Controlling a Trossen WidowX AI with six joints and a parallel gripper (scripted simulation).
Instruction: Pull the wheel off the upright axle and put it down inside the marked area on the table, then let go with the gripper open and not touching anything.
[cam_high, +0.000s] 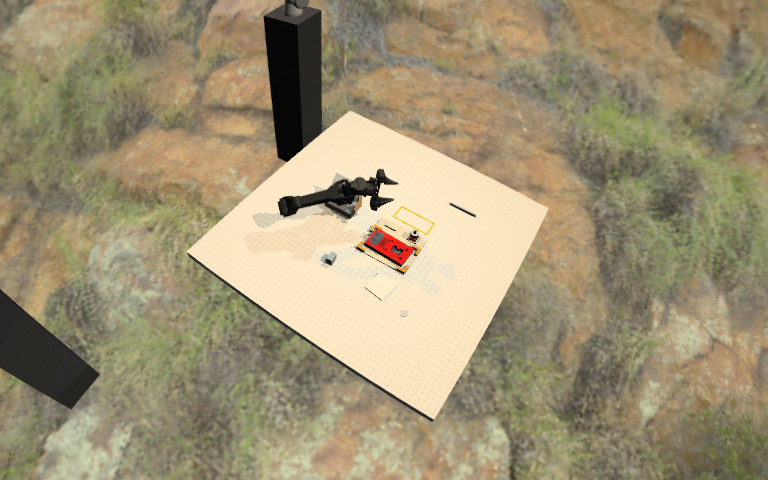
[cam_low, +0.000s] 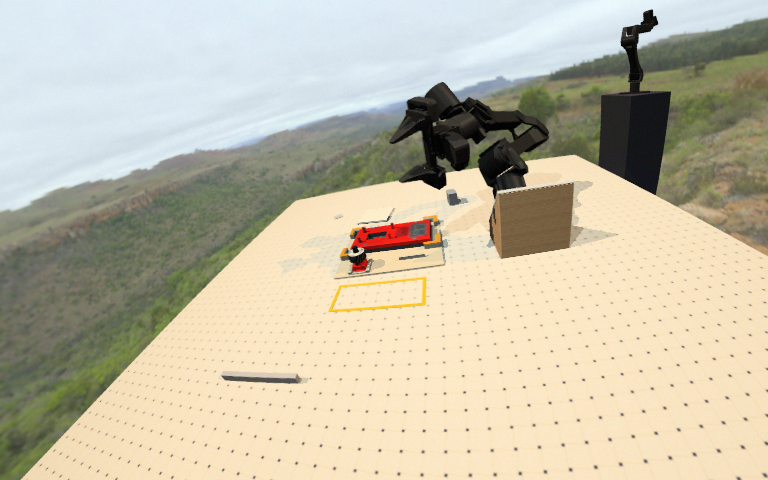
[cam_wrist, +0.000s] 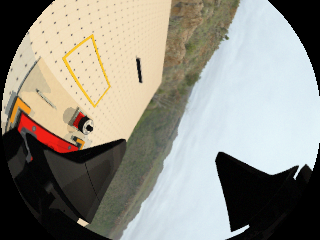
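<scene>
My gripper tip is 190 mm above the black wheel, 130 mm short of it and 20 mm to the left of it. Also, from my gripper tip: thin dark bar: 270 mm to the left, 270 mm ahead, 220 mm below; white square: 330 mm to the right, 230 mm below, 120 mm ahead; grey cube: 320 mm to the right, 210 mm below, 130 mm behind.
</scene>
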